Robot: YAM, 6 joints.
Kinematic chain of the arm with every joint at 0, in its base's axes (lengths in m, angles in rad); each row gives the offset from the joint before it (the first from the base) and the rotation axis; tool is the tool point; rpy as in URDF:
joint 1: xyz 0 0 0.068 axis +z
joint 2: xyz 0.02 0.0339 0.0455 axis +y
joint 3: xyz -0.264 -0.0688 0 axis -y
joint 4: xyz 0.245 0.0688 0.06 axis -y
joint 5: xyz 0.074 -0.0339 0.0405 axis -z
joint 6: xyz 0.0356 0 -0.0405 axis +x
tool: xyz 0 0 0 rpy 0 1.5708 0
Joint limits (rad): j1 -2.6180..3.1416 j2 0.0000..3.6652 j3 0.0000..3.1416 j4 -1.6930..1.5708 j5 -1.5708..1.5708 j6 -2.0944..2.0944
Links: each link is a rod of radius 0.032 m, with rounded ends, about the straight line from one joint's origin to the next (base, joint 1, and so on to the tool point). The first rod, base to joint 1, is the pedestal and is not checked.
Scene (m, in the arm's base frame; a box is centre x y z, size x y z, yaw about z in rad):
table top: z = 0
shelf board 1: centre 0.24 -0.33 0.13 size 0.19 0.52 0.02 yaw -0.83
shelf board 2: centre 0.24 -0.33 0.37 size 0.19 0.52 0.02 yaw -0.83
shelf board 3: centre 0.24 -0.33 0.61 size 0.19 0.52 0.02 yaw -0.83
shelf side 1: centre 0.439 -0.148 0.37 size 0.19 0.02 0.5 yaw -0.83
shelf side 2: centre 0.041 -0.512 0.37 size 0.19 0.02 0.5 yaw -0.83
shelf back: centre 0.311 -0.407 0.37 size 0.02 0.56 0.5 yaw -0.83
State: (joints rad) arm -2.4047 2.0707 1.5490 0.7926 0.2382 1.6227
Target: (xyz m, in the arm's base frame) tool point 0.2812 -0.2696 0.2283
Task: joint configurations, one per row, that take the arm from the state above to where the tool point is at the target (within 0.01 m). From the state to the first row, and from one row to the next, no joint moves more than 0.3 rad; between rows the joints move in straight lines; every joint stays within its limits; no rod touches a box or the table.
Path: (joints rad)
1: -2.1069 1.9611 1.2875 1.0520 0.2486 1.5334
2: -1.8092 1.8515 1.0259 1.3114 0.2591 1.4441
3: -1.5114 1.7419 0.7644 1.5708 0.2695 1.3548
4: -1.2594 1.7461 0.8241 1.2917 0.2129 1.4441
5: -1.0073 1.7502 0.8837 1.0126 0.1563 1.5334
6: -0.7552 1.7544 0.9434 0.7334 0.0997 1.6227

